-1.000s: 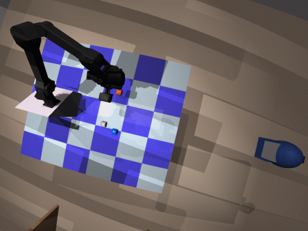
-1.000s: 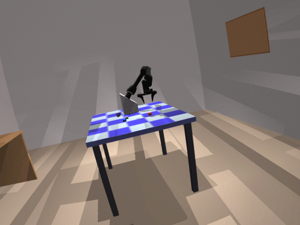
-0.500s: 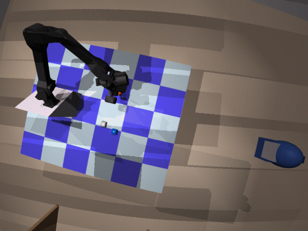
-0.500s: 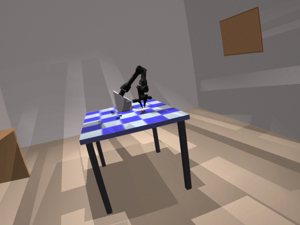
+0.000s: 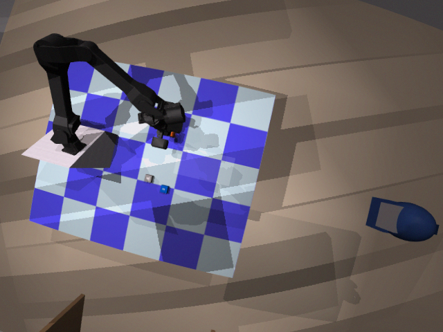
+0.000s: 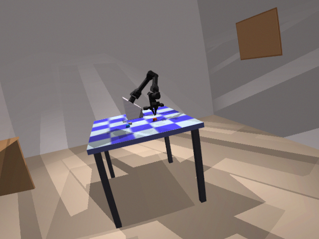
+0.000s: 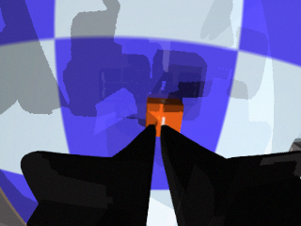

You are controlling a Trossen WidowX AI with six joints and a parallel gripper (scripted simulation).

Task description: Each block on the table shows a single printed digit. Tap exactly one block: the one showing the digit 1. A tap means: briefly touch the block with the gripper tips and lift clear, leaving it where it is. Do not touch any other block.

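My gripper tip is 1 cm to the left of the orange block and 3 cm above it. The rest, counted from my gripper tip: blue block (4 cm ahead, 27 cm to the right, 3 cm below); then grey block (4 cm behind, 24 cm to the right, 3 cm below).
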